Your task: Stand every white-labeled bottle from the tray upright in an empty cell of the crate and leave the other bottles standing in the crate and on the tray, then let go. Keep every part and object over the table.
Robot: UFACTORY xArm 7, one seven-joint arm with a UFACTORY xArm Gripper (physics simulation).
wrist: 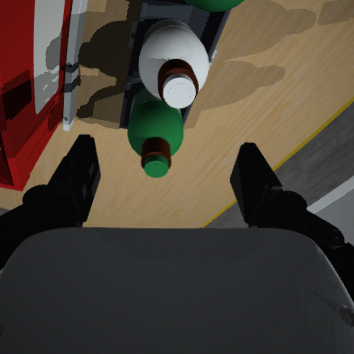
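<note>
A white-labeled bottle with a white cap stands upright in the dark tray at the top middle of the wrist view. A green bottle with a green cap stands at the near end of the tray, next to the white one. Part of another green bottle shows at the top edge. The red crate is at the left, partly cut off; its cells cannot be made out. My gripper is open wide, with nothing between its fingers, on the near side of the green bottle and apart from it.
A grey metal rail runs along the crate's side, between crate and tray. The wooden table bears shadows of the bottles. A yellow line runs diagonally at the right, with grey floor beyond it.
</note>
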